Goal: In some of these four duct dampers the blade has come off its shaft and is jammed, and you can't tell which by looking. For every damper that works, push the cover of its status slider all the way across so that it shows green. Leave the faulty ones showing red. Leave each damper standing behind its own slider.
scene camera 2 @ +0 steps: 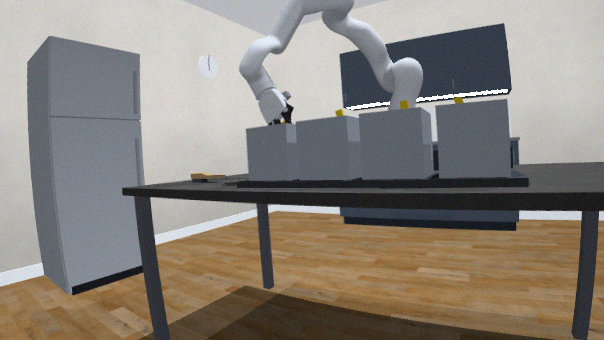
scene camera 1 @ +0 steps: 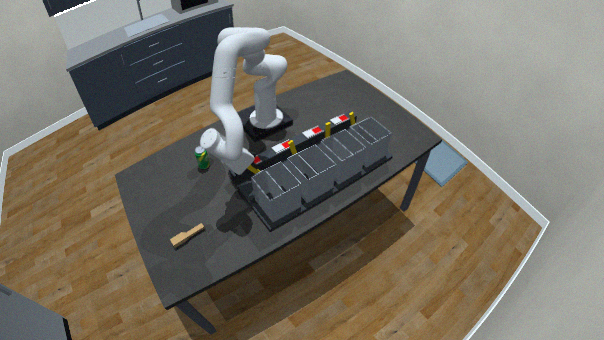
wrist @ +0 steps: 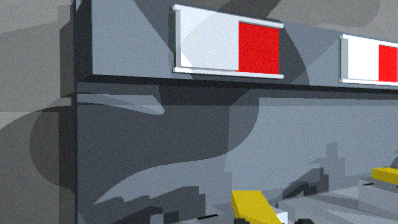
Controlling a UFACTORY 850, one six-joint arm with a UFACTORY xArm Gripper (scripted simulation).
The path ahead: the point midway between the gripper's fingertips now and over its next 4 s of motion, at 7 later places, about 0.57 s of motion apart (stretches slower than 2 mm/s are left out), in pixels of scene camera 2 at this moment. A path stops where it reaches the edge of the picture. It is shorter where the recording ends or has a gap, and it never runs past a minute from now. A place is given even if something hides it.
My gripper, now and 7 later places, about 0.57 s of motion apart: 289,133; 288,134; 288,135; 287,134; 281,125; 276,119; 277,104; 280,95
